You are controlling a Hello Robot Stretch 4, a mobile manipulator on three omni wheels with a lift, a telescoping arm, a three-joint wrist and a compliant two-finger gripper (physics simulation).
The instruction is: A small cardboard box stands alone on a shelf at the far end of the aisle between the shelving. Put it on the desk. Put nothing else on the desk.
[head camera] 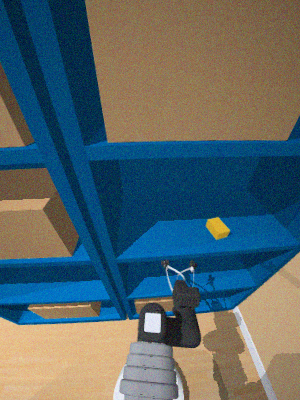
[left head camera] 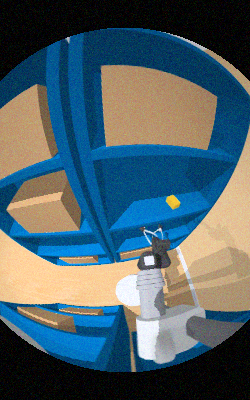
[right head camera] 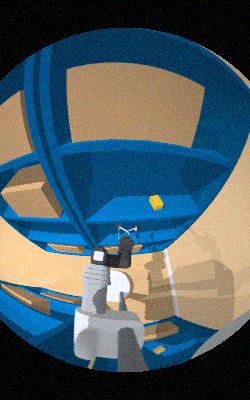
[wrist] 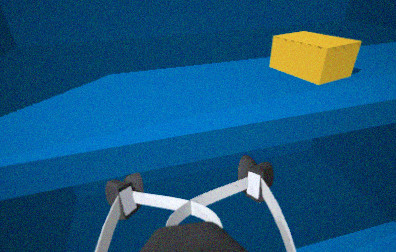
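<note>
The small box is yellow and stands alone on a blue shelf, to the right of my gripper in the wrist view. My gripper is open and empty. Its fingertips are spread in front of the shelf's front edge, apart from the box. In the wrist view they appear below the front edge. The desk does not show in these views.
A large brown carton fills the bay above. Another carton sits in the bay to the left, past blue uprights. A beige wall stands beyond the shelving at the right.
</note>
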